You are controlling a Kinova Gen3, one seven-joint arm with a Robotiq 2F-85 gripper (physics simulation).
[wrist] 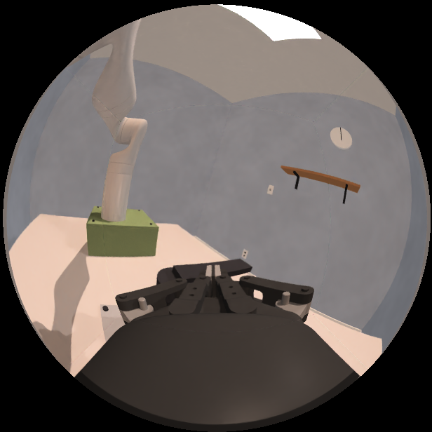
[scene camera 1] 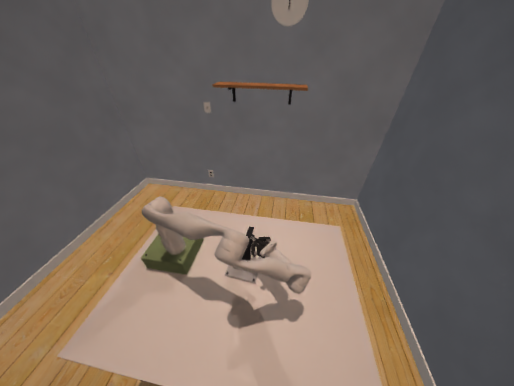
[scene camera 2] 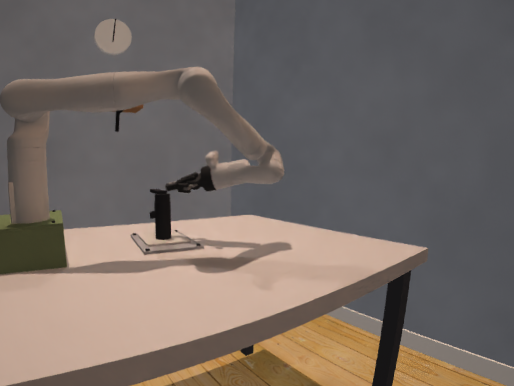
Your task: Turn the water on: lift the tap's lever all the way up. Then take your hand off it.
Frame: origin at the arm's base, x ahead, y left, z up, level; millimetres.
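Seen in the pictures: gripper, fingertip midpoint: [scene camera 1: 251, 237] [scene camera 2: 166, 187]; arm's base, link origin: [scene camera 1: 177, 247] [scene camera 2: 31, 220].
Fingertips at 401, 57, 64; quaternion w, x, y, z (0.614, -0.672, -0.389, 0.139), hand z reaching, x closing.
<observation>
Offsets run from my fingertips to a thing's top centre, as dx, dy, dz. "*": to the spot under its first point. Level surfaces: height alone.
The black tap @[* -34, -52, -84] [scene camera 2: 163, 217] stands upright on a clear base plate @[-26, -29, -153] [scene camera 2: 172, 247] [scene camera 1: 240, 274]. Its flat lever @[-17, +28, -9] [scene camera 2: 158, 191] [scene camera 1: 251, 231] [wrist: 239, 266] lies roughly level on top in scene camera 2 and points away from my arm's wrist side. My gripper [scene camera 2: 169, 186] [wrist: 213, 273] is shut and empty. Its fingertips are at the height of the tap's top, right beside or slightly over its near edge; whether they touch it cannot be told. In the wrist view the fingers hide most of the tap, and in scene camera 1 my arm covers much of it.
The green arm base [scene camera 1: 167, 260] [scene camera 2: 32, 245] [wrist: 122, 240] stands on the pale table @[dz -165] [scene camera 1: 165, 330] [scene camera 2: 150, 310], to the left of the tap. My arm arches over the tap from it. A wooden shelf [scene camera 1: 260, 86] [wrist: 322, 177] hangs on the wall behind.
</observation>
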